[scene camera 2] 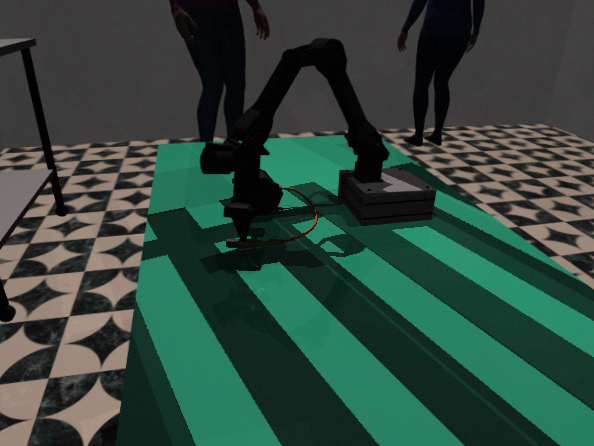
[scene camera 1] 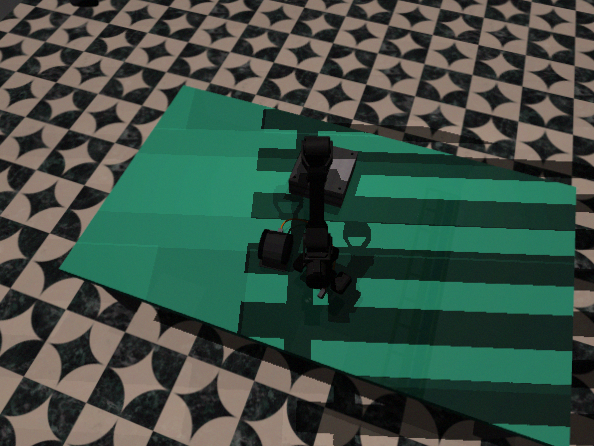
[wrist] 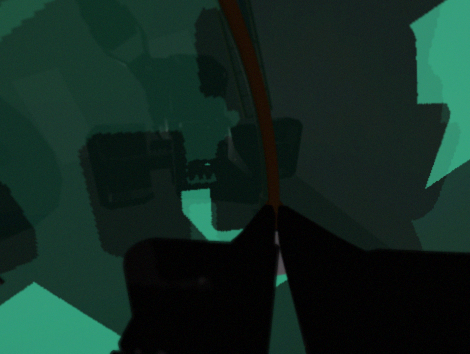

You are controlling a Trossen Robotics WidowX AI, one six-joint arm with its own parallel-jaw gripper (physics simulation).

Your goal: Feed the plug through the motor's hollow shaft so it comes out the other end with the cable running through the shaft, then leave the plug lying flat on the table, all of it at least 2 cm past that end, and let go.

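Frame: origin at the arm's base, x ahead, y left, z up, level; metres.
Seen in the pictures: gripper, between the fingertips: (scene camera 2: 243,241) (wrist: 274,213); arm's base, origin of its link: (scene camera 2: 368,178).
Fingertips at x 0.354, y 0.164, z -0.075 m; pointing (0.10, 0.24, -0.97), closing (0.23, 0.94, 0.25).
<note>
Offsets run from my fingertips to a thing's top centre. Level surfaces: height alone.
The dark, drum-shaped motor @[dx -0.057, dy -0.196, dz +0.092 m] (scene camera 1: 275,248) (scene camera 2: 270,194) lies on its side on the green table, partly behind the arm in scene camera 2. An orange cable (scene camera 1: 288,220) (scene camera 2: 316,215) (wrist: 260,95) leaves the motor and curves round to the small grey plug @[dx +0.025, dy -0.003, dz +0.003 m] (scene camera 1: 321,293) (scene camera 2: 232,243) (wrist: 281,262). My gripper (scene camera 2: 243,238) (wrist: 274,213) is shut on the cable right behind the plug, low over the table. The plug sticks out past the fingers, away from the cable. Whether it touches the table is unclear. The motor's bore cannot be made out.
The arm's base stands on a dark block (scene camera 1: 345,167) (scene camera 2: 398,210) behind the motor. The green table @[dz -0.010 m] (scene camera 1: 125,200) (scene camera 2: 350,400) carries striped shadows; its edge (scene camera 1: 150,301) runs beyond the plug. A white shelf unit with dark posts (scene camera 2: 40,110) and two people stand off the table.
</note>
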